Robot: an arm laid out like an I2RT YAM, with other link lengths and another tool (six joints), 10 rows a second.
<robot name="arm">
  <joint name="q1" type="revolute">
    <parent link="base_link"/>
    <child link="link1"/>
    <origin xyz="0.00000 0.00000 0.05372" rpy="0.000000 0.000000 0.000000"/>
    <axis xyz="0 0 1"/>
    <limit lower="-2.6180" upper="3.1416"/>
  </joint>
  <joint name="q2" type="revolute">
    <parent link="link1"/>
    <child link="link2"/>
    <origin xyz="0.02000 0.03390 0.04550" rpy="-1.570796 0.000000 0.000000"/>
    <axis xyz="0 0 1"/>
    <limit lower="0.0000" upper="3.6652"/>
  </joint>
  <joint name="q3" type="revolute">
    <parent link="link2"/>
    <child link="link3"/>
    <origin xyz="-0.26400 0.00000 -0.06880" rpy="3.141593 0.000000 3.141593"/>
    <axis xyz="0 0 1"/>
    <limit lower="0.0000" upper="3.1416"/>
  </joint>
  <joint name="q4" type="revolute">
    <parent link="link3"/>
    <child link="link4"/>
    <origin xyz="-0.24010 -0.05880 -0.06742" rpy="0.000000 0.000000 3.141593"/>
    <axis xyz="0 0 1"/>
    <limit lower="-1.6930" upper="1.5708"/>
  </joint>
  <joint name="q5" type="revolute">
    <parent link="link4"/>
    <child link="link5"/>
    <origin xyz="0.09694 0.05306 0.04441" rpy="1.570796 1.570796 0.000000"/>
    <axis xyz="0 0 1"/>
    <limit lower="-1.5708" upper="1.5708"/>
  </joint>
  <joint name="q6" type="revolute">
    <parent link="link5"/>
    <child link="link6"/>
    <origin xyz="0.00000 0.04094 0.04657" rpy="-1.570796 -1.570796 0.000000"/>
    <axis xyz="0 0 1"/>
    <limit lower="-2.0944" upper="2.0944"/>
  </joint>
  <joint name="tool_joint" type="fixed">
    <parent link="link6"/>
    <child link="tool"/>
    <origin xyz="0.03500 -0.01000 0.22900" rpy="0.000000 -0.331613 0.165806"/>
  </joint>
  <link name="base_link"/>
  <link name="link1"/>
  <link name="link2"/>
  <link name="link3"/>
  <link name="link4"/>
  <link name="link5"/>
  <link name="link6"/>
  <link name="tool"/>
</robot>
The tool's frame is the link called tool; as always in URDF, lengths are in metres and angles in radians.
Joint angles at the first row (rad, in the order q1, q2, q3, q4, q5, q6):
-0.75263 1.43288 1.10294 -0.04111 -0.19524 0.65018
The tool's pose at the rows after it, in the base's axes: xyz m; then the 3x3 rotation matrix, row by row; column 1 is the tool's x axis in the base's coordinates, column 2 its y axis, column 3 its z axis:
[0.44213 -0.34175 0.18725], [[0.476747 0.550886 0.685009], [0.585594 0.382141 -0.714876], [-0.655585 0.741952 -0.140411]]
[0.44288 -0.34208 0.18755], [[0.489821 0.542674 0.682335], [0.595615 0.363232 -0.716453], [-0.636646 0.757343 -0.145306]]
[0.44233 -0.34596 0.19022], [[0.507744 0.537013 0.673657], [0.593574 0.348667 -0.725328], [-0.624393 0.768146 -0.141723]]
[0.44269 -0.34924 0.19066], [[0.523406 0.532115 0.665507], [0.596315 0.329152 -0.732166], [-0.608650 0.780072 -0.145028]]
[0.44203 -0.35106 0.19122], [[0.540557 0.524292 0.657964], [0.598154 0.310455 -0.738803], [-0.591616 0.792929 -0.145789]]
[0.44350 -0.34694 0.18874], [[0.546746 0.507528 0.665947], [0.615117 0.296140 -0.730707], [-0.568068 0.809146 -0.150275]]
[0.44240 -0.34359 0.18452], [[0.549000 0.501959 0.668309], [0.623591 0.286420 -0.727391], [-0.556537 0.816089 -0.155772]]
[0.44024 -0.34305 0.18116], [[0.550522 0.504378 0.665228], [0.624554 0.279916 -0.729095], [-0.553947 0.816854 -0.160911]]
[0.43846 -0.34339 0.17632], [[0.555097 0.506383 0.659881], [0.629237 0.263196 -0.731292], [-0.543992 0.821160 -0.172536]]
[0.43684 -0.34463 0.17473], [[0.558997 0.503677 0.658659], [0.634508 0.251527 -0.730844], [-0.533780 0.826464 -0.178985]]
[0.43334 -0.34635 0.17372], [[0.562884 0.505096 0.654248], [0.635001 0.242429 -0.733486], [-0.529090 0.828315 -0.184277]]
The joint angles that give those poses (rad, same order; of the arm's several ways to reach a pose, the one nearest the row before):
-0.75759 1.43323 1.10650 -0.03434 -0.20052 0.67133
-0.76139 1.43652 1.10676 -0.03011 -0.20661 0.69584
-0.76655 1.43869 1.10753 -0.02040 -0.20309 0.71473
-0.77061 1.44603 1.11120 -0.01439 -0.20096 0.73716
-0.77426 1.44544 1.10426 -0.00268 -0.19914 0.76099
-0.77766 1.44331 1.08558 0.01611 -0.21881 0.78509
-0.77903 1.43614 1.06337 0.02894 -0.22654 0.79717
-0.78078 1.43141 1.05118 0.03211 -0.22550 0.80064
-0.78432 1.43279 1.04286 0.03331 -0.22583 0.81282
-0.79308 1.43504 1.04158 0.03293 -0.23567 0.82193
-0.80224 1.43160 1.03927 0.02754 -0.24041 0.82577

